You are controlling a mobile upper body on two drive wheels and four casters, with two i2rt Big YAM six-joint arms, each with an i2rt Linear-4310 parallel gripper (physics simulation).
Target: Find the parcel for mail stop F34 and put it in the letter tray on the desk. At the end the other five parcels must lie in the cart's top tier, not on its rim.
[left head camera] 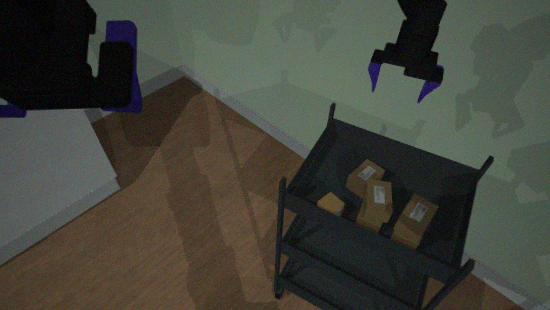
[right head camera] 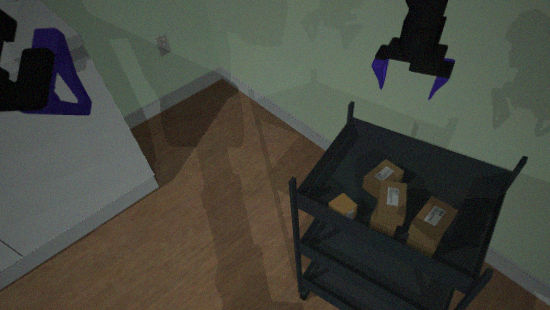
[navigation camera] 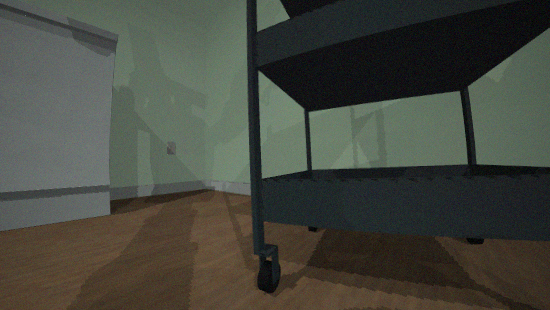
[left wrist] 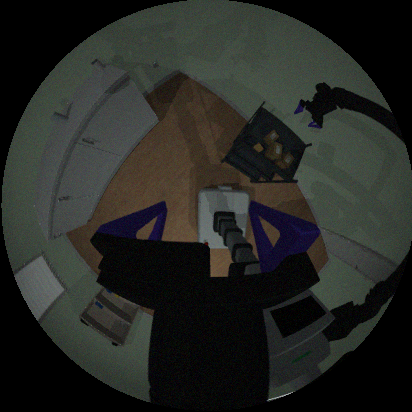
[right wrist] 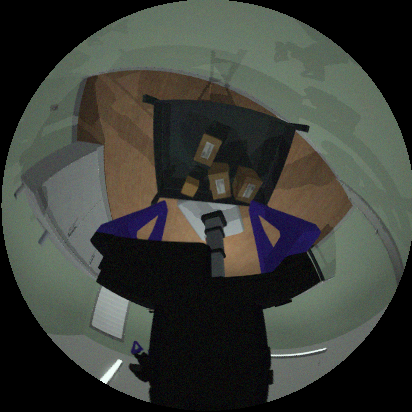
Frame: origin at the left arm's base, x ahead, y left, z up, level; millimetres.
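Seen in the pictures: left gripper, between the fingertips: (left head camera: 83,108) (right head camera: 40,111) (left wrist: 207,205) (right wrist: 141,344); right gripper, between the fingertips: (left head camera: 395,95) (right head camera: 404,92) (left wrist: 301,119) (right wrist: 207,204).
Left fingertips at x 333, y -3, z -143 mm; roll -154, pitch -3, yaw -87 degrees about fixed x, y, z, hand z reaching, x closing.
A point is followed by its place in that frame.
My right gripper (left head camera: 396,96) @(x 710, y -442, z -423 mm) (right head camera: 406,94) @(x 710, y -442, z -423 mm) (right wrist: 207,204) @(x 710, y -442, z -423 mm) is open and empty, above and behind the dark cart (left head camera: 281,225) @(x 630, y -206, z -844 mm) (right head camera: 296,225) @(x 628, y -205, z -838 mm) in the head camera views. My left gripper (left wrist: 207,205) @(x 333, y -3, z -143 mm) is open and empty, far left of the cart. Brown labelled parcels lie in the cart's top tier: one at the back (left head camera: 366,177) @(x 698, y -436, z -697 mm) (right head camera: 382,177) @(x 700, y -435, z -697 mm) (right wrist: 207,150) @(x 712, y -442, z -697 mm), one in the middle (left head camera: 377,200) @(x 587, y -433, z -647 mm) (right head camera: 391,205) @(x 579, y -435, z -647 mm) (right wrist: 219,180) @(x 624, y -446, z -647 mm), one at the right (left head camera: 417,215) @(x 547, y -519, z -647 mm) (right head camera: 434,220) @(x 544, y -521, z -647 mm) (right wrist: 247,185) @(x 576, y -525, z -648 mm). A small yellowish parcel (left head camera: 331,203) @(x 606, y -329, z -691 mm) (right head camera: 343,205) @(x 604, y -330, z -691 mm) (right wrist: 190,186) @(x 617, y -340, z -691 mm) lies at the left. Overlaps hide the exact number; labels are unreadable. The letter tray does not show.
A light grey cabinet (left head camera: 50,185) @(x 958, y 693, z -1103 mm) (left wrist: 100,150) @(x 679, y 949, z -888 mm) stands at the left, apart from the cart. Green walls stand close behind the cart. The cart's post (navigation camera: 253,150) @(x 623, y -200, z -1162 mm) and caster (navigation camera: 269,276) @(x 621, y -218, z -1372 mm) show in the navigation view. A beige tiered unit (left wrist: 112,312) @(x -1631, y 1447, z -836 mm) stands at the lower left.
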